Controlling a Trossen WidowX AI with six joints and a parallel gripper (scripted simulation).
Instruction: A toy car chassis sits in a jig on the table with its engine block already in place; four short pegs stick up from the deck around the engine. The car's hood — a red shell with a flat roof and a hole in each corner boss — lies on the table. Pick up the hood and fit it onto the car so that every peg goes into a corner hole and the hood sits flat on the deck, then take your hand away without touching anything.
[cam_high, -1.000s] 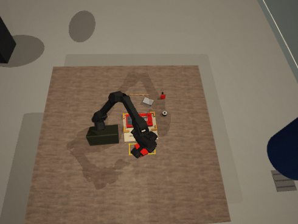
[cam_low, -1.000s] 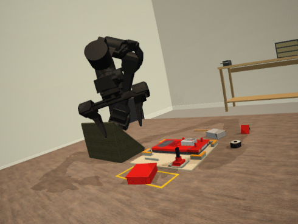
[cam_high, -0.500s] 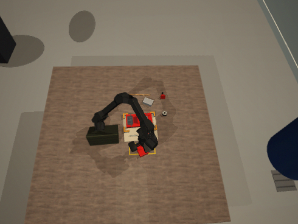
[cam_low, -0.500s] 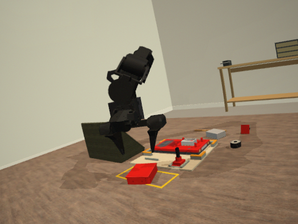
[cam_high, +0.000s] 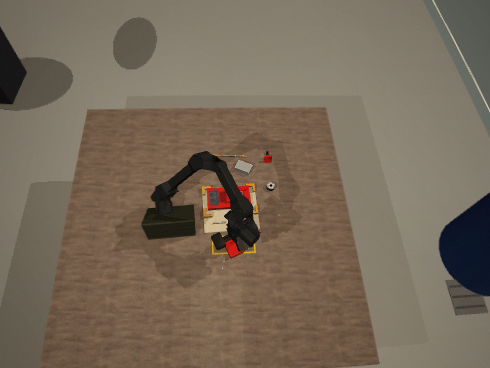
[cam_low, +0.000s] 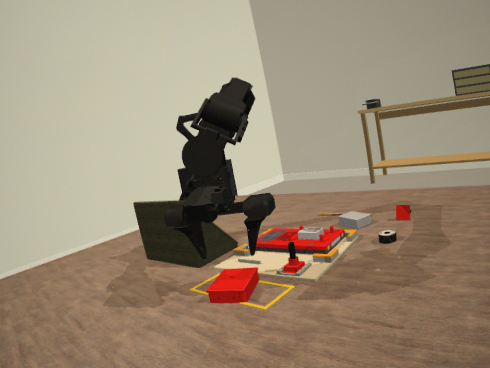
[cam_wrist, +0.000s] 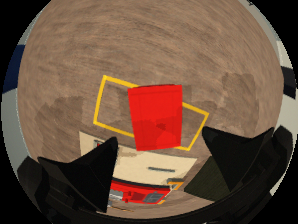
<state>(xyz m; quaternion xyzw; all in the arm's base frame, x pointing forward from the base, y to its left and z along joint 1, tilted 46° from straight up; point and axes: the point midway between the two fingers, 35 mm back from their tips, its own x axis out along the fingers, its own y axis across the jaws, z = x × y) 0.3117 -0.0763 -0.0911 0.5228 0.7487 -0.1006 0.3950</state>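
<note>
Now: gripper tip 5 cm above the red hood. From my gripper tip the other things lie so: grey engine block (1 cm ahead, 24 cm to the left, 5 cm below); then thin stick (4 cm behind, 47 cm to the left, 7 cm below); then black-and-white wheel (17 cm ahead, 31 cm to the left, 6 cm below).
</note>
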